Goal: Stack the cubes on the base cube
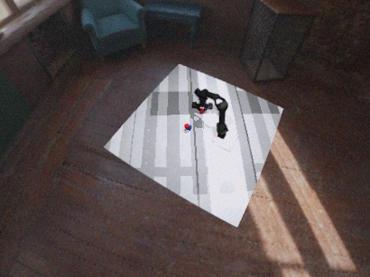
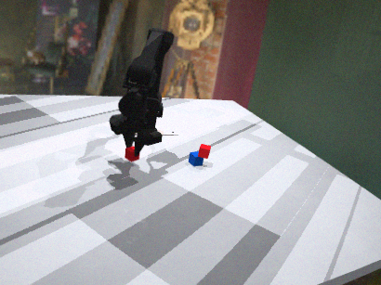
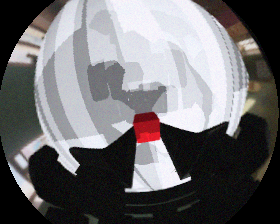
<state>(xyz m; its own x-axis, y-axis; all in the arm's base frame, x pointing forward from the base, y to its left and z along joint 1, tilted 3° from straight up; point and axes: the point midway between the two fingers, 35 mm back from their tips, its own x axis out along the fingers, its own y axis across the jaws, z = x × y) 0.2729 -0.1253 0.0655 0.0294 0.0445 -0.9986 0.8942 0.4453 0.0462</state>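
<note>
My gripper tip is 21 cm to the right of the blue base cube, 2 cm above it and 1 cm short of it.
</note>
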